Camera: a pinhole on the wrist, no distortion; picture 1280 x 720 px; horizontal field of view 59.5 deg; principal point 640.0 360.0 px. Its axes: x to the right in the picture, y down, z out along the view. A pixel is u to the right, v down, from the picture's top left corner.
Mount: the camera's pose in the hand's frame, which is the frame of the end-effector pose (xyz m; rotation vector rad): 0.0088 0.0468 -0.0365 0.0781 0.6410 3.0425
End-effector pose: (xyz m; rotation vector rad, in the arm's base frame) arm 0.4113 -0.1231 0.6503 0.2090 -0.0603 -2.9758
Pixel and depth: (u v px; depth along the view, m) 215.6 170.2 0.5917
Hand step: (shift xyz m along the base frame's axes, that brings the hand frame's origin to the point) -0.2696 -0.3920 0.4318
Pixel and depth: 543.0 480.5 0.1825
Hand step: -0.0375 -0.1018 0.1366
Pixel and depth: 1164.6 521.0 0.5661
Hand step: 0.1790 -0.1568 0.5609
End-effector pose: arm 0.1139 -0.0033 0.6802 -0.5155 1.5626 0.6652
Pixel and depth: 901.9 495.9 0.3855
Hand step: 0.1439 0.3458 0.0672
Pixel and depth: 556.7 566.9 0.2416
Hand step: 0.0743 0.2144 -0.0343
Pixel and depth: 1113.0 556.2 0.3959
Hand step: 0.1766 0.3464 0.1413
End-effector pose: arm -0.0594 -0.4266 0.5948 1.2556 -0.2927 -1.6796
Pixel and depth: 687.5 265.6 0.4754
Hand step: -0.1661 -0.2780 0.3430
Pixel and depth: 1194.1 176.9 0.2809
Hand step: -0.0598 -0.0814 0.2980
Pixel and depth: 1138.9 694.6 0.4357
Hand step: -0.2930 -0.0670 0.3567
